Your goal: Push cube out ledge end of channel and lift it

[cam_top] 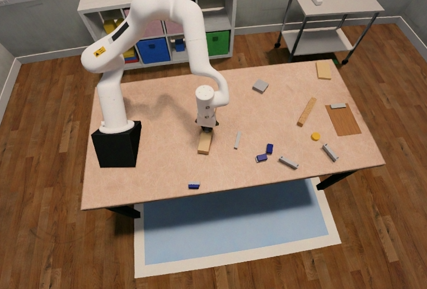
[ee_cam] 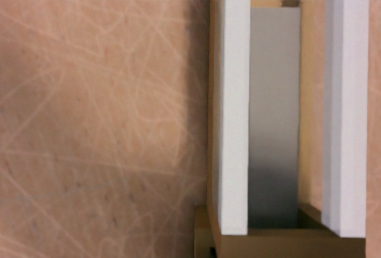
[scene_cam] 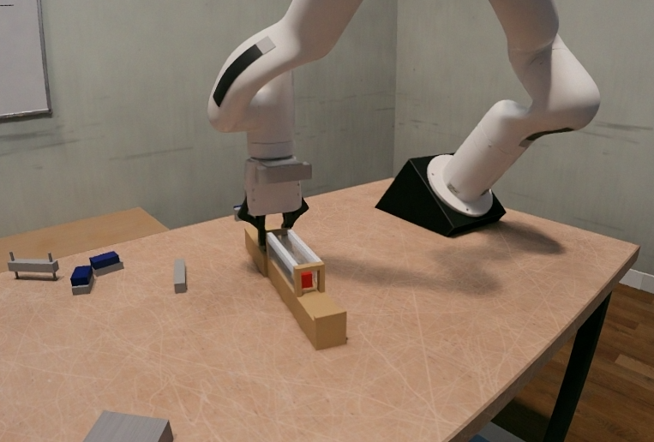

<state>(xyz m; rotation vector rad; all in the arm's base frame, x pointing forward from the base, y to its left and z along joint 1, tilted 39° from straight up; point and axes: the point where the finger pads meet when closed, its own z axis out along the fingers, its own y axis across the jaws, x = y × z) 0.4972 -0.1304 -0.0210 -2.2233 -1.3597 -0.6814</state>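
Now: hand 16 cm short of the pale grey bar, 9 cm to the left of it and 6 cm above it. Round my hand: wooden channel: 10 cm to the left, 4 cm ahead, 1 cm below; then blue block: 30 cm to the right, 14 cm behind, 5 cm below; then red cube: 15 cm to the left, 6 cm ahead, 1 cm below.
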